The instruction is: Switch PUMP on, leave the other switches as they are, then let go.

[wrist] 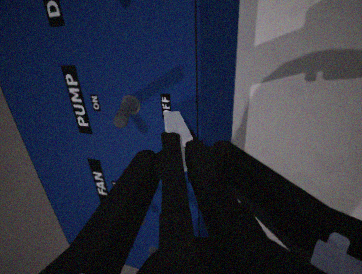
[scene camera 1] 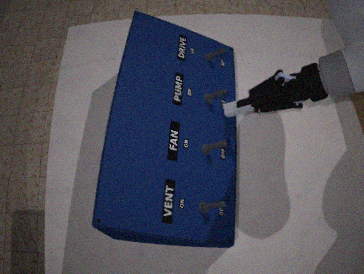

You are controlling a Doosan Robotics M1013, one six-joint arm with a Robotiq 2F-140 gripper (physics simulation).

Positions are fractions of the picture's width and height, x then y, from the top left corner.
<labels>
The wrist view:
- my gripper: 0.48,0.45
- blue switch panel: 0.20,0.26
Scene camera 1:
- my gripper: 0.62,0.41
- blue switch panel: 0.43,0.63
</labels>
